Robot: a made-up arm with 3 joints. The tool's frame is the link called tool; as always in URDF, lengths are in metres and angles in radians.
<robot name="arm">
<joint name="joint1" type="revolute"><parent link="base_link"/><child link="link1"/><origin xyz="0.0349 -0.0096 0.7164" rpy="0.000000 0.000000 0.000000"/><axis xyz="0 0 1"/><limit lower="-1.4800" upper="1.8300"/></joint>
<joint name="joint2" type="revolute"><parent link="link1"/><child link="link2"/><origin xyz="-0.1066 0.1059 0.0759" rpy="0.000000 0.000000 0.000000"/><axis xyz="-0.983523 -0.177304 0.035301"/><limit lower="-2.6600" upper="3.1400"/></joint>
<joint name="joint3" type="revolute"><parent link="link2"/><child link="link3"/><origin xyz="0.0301 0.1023 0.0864" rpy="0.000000 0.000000 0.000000"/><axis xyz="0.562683 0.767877 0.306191"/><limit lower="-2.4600" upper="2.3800"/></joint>
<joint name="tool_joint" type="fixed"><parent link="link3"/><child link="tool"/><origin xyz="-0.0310 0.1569 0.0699" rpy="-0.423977 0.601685 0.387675"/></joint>
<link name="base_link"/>
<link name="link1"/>
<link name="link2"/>
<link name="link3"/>
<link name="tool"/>
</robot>
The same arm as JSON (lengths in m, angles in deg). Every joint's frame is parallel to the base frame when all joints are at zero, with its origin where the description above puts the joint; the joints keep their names.
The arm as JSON. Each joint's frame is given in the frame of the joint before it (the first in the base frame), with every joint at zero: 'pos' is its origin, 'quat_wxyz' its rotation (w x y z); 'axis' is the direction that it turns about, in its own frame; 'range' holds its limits. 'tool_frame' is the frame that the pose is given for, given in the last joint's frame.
{"length_unit": "m", "angle_unit": "deg", "joints": [
  {"joint": "joint1", "pos": [0.0349, -0.0096, 0.7164], "quat_wxyz": [1.0, 0.0, 0.0, 0.0], "axis": [0.0, 0.0, 1.0], "range": [-84.8, 104.85]},
  {"joint": "joint2", "pos": [-0.1066, 0.1059, 0.0759], "quat_wxyz": [1.0, 0.0, 0.0, 0.0], "axis": [-0.983523, -0.177304, 0.035301], "range": [-152.41, 179.91]},
  {"joint": "joint3", "pos": [0.0301, 0.1023, 0.0864], "quat_wxyz": [1.0, 0.0, 0.0, 0.0], "axis": [0.562683, 0.767877, 0.306191], "range": [-140.95, 136.36]}
], "tool_frame": {"pos": [-0.031, 0.1569, 0.0699], "quat_wxyz": [0.904211, -0.252993, 0.245557, 0.241037]}}

